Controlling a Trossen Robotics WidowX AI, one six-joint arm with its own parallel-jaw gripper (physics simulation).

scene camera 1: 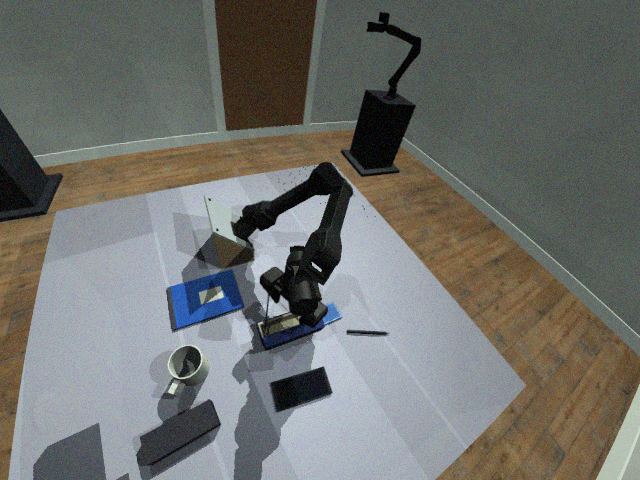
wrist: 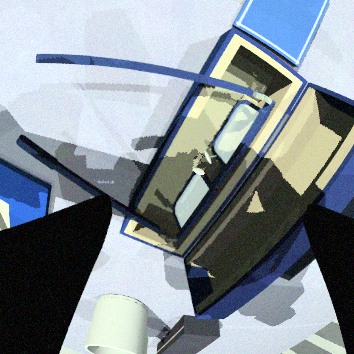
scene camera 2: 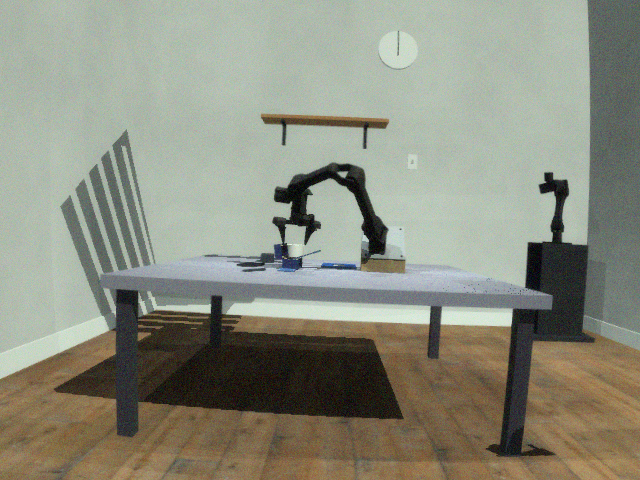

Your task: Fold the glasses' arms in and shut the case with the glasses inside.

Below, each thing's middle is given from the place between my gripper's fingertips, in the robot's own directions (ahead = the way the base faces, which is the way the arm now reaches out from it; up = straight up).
Right now my hand is 20 mm short of the blue glasses case [scene camera 1: 275,324] and 50 mm above it. The rest, counted from my hand: glasses [wrist: 241,125] (40 mm behind, 10 mm to the right, 50 mm below); dark tablet [scene camera 1: 289,392] (180 mm ahead, 20 mm to the right, 90 mm below); blue cloth with pale rim [wrist: 289,36] (130 mm to the left, 90 mm below).
